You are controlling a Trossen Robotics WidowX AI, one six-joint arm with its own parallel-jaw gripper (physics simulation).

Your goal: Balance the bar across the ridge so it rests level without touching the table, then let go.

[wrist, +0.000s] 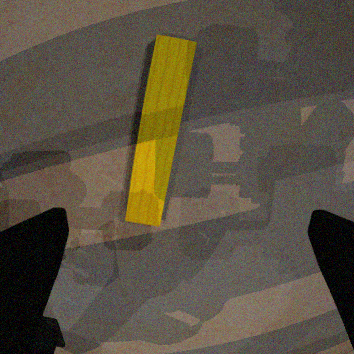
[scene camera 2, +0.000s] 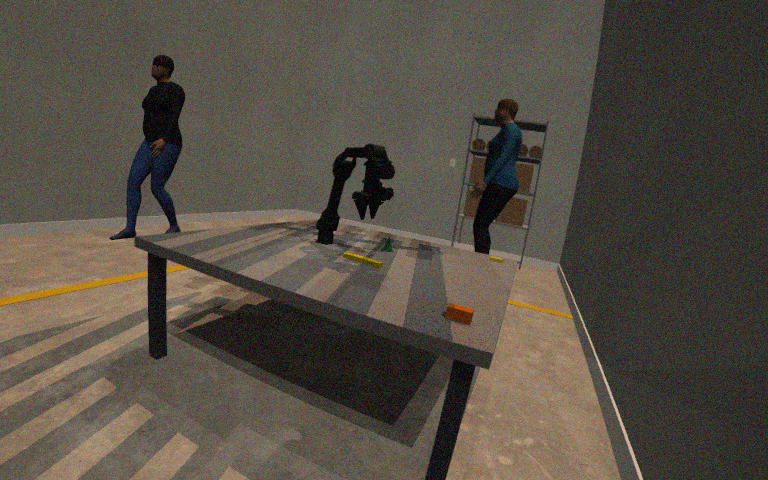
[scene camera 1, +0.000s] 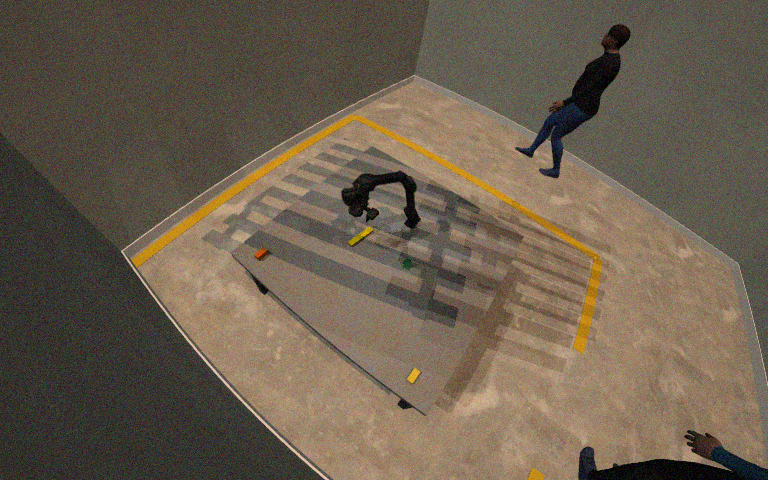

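Seen in the pictures: gripper, fingertip midpoint: (wrist: pixel 192 223) (scene camera 2: pixel 367 219) (scene camera 1: pixel 359 217); arm's base at its link origin: (wrist: pixel 40 329) (scene camera 2: pixel 324 242) (scene camera 1: pixel 410 223).
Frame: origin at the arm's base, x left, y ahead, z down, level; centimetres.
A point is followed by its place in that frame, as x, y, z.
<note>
The yellow bar (scene camera 1: pixel 360 236) @[-16.4, 29.0, -1.6] (scene camera 2: pixel 363 259) @[-18.2, 29.5, -1.4] (wrist: pixel 160 130) @[-16.9, 29.0, -1.6] lies flat on the table (scene camera 1: pixel 339 316) @[5.2, 72.3, 0.0] (scene camera 2: pixel 481 277) @[4.3, 72.6, 0.0]. The small green ridge (scene camera 1: pixel 407 263) @[14.7, 27.4, -3.5] (scene camera 2: pixel 387 245) @[12.7, 26.5, -2.7] stands on the table a short way from the bar, apart from it, with nothing across it. The ridge does not show in the wrist view. My gripper (scene camera 1: pixel 363 216) @[-18.2, 28.8, -17.1] (scene camera 2: pixel 367 217) @[-18.2, 28.8, -17.1] (wrist: pixel 192 223) @[-18.2, 28.8, -17.1] is open and empty, above the table near the bar, fingers pointing down. In the wrist view the bar shows ahead of the fingertips, left of centre, its long side running nearly up and down the view.
An orange block (scene camera 1: pixel 261 254) @[-48.6, 74.5, -3.1] (scene camera 2: pixel 459 313) @[-51.6, 74.2, -2.3] lies near one table corner. A yellow block (scene camera 1: pixel 413 375) @[49.9, 74.0, -1.7] (scene camera 2: pixel 496 259) @[48.4, 74.2, -1.1] lies near the table's other end. People stand on the floor beyond the table. A shelf rack (scene camera 2: pixel 543 141) stands by the wall.
</note>
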